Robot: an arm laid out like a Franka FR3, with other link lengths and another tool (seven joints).
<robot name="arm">
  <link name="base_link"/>
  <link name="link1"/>
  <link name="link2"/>
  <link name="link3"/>
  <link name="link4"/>
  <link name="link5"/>
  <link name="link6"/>
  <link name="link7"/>
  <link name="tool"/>
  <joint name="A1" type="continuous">
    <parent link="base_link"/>
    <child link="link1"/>
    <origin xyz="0 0 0.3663"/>
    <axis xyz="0 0 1"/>
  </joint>
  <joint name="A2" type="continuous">
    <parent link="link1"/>
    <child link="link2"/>
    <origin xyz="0 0 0" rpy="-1.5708 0 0"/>
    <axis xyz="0 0 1"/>
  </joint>
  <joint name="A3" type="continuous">
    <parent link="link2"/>
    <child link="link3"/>
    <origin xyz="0 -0.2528 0" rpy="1.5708 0 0"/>
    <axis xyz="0 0 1"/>
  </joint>
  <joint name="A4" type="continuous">
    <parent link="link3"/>
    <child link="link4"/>
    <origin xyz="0.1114 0 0" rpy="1.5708 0 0"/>
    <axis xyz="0 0 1"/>
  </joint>
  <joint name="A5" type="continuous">
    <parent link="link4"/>
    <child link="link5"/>
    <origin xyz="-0.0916 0.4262 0" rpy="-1.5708 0 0"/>
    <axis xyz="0 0 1"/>
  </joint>
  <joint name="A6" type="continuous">
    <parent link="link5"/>
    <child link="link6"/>
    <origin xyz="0 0 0" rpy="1.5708 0 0"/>
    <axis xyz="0 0 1"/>
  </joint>
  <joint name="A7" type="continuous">
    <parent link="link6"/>
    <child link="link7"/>
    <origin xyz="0.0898 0 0" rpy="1.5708 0 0"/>
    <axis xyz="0 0 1"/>
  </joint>
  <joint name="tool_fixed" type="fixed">
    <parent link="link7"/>
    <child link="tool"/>
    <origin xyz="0.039 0.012 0.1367" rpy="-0.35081 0 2.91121"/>
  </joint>
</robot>
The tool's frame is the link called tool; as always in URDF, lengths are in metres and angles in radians. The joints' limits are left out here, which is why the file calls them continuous.
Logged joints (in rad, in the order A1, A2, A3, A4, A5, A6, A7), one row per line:
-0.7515, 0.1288, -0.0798, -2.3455, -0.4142, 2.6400, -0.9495
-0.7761, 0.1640, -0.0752, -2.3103, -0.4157, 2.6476, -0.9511
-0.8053, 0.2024, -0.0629, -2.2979, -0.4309, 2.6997, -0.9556
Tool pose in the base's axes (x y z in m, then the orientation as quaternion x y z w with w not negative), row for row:
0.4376, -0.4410, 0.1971, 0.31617, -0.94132, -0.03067, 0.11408
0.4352, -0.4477, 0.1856, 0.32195, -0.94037, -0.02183, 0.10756
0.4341, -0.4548, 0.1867, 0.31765, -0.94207, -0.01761, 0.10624
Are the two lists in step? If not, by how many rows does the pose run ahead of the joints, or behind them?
The pose runs 1 row ahead of the joints: the pose in row i belongs to the joints in row i + 1.
